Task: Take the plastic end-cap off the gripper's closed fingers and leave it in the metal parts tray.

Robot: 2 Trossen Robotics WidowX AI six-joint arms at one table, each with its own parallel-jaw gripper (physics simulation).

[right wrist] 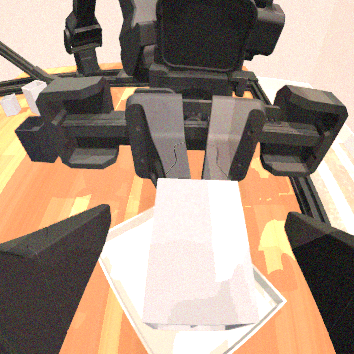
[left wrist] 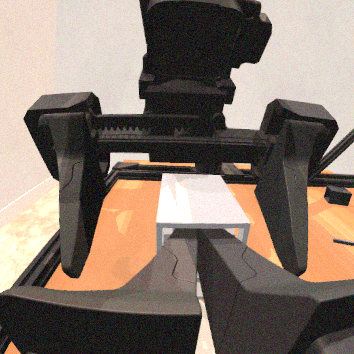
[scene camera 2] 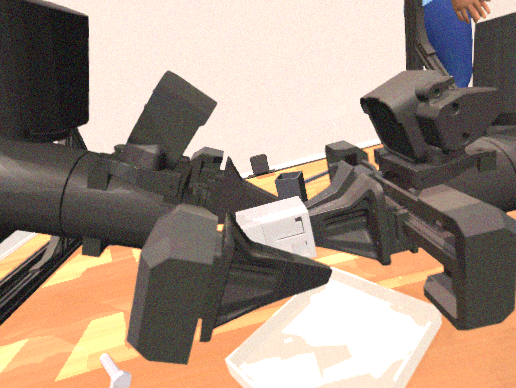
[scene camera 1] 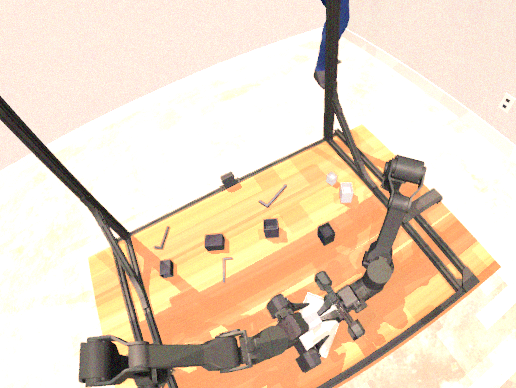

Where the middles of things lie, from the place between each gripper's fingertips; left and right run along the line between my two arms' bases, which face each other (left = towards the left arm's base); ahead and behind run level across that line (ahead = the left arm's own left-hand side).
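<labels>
The white plastic end-cap (scene camera 2: 264, 224) is where my left hand is now, right at it. Counted from that same left hand, the white metal parts tray (scene camera 2: 351, 325) is 30 mm to the left and 120 mm below.
My right hand, for its part, is 10 mm beyond the white plastic end-cap, and also 10 mm below it and 20 mm to the left of it. As for the white metal parts tray, it is 110 mm below my right hand and 10 mm behind it.
</labels>
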